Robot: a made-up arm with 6 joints.
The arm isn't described. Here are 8 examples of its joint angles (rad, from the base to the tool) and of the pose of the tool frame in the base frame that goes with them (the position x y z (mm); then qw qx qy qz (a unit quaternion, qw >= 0)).
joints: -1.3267 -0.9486 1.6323 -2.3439 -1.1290 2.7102
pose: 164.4 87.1 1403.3 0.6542 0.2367 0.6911 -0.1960
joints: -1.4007 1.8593 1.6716 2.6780 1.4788 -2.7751
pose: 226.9 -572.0 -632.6 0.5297 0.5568 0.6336 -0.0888
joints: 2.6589 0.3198 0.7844 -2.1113 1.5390 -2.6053
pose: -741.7 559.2 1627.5 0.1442 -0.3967 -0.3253 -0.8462
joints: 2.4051 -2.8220 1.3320 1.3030 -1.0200 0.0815
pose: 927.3 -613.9 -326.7 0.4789 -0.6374 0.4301 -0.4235
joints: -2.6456 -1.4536 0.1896 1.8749 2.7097 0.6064
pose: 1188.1 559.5 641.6 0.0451 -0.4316 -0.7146 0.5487
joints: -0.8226 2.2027 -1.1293 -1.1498 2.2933 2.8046
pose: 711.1 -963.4 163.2 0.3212 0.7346 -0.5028 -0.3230
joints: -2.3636 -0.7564 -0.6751 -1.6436 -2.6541 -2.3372
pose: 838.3 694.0 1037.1 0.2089 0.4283 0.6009 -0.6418
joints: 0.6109 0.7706 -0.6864 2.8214 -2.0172 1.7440
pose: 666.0 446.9 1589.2 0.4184 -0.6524 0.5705 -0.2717
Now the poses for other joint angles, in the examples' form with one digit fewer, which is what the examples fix.
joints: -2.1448 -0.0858 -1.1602 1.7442 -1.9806 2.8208
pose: 191 657 1439 0.263 0.611 -0.340 -0.665
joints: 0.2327 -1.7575 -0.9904 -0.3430 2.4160 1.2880
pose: -1118 -253 -228 0.604 -0.004 -0.186 0.775
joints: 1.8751 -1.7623 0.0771 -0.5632 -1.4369 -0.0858
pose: 316 -1492 -39 0.221 0.817 -0.506 -0.165
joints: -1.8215 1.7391 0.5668 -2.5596 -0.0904 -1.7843
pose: -306 -1441 -397 0.369 0.887 -0.273 0.044
